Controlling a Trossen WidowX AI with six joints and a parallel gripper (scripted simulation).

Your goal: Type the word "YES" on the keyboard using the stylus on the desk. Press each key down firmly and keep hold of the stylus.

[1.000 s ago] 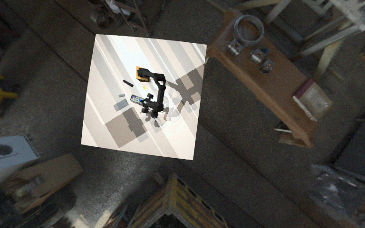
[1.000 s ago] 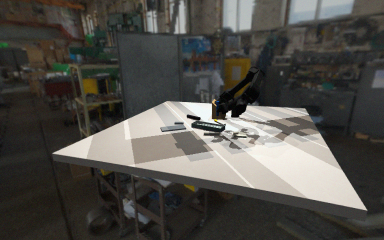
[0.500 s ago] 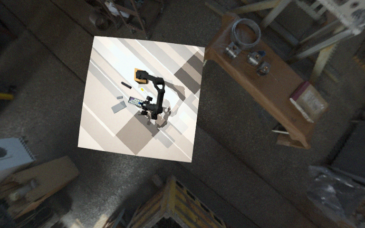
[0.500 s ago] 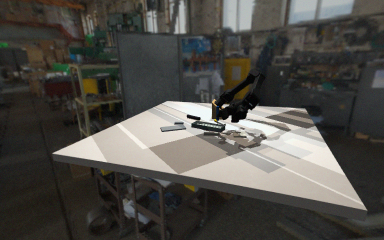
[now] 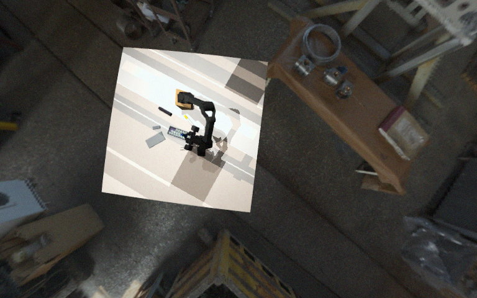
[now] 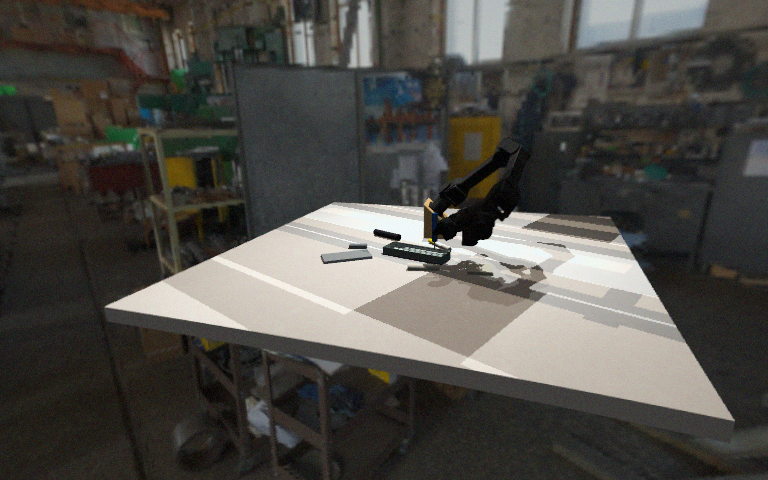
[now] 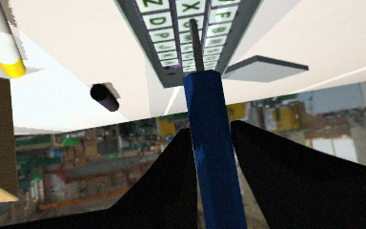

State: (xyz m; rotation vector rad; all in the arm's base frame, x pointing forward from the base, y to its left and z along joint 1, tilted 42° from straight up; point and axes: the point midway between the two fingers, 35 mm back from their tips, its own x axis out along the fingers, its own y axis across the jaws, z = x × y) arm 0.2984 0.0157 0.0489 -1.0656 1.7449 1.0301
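Right now the small grey block is 90 mm behind my gripper tip, 270 mm to the right of it and 80 mm below it. Round my gripper tip: yellow-tipped stylus (140 mm behind, 80 mm below); pale pad (80 mm ahead, 140 mm to the left, 80 mm below); blue pen (10 mm below).
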